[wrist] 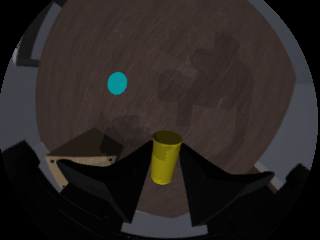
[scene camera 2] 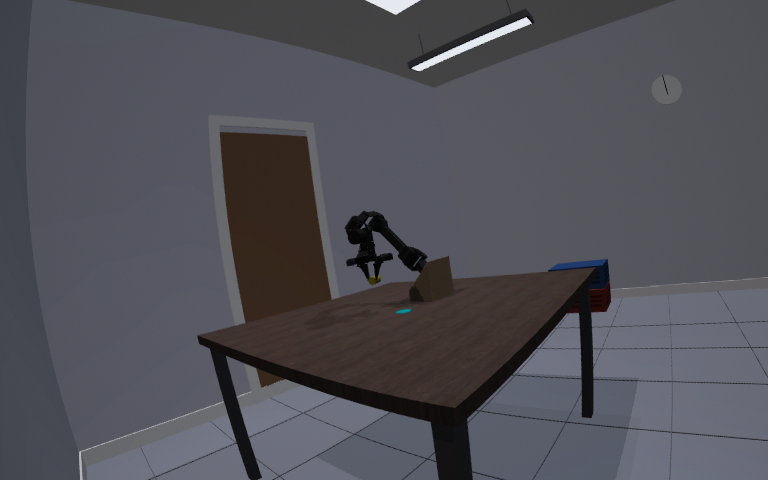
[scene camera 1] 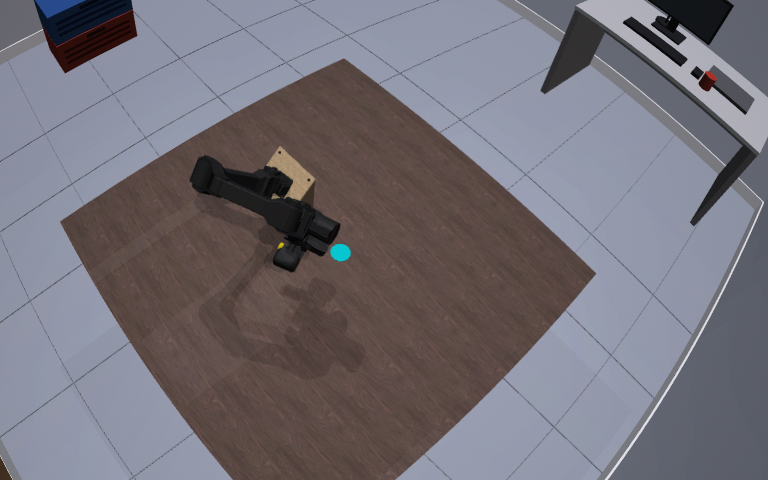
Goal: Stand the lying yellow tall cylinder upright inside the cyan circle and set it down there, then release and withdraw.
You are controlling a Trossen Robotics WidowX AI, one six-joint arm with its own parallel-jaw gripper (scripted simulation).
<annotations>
gripper: holds a yellow tall cylinder (wrist: pixel 166 145)
</annotations>
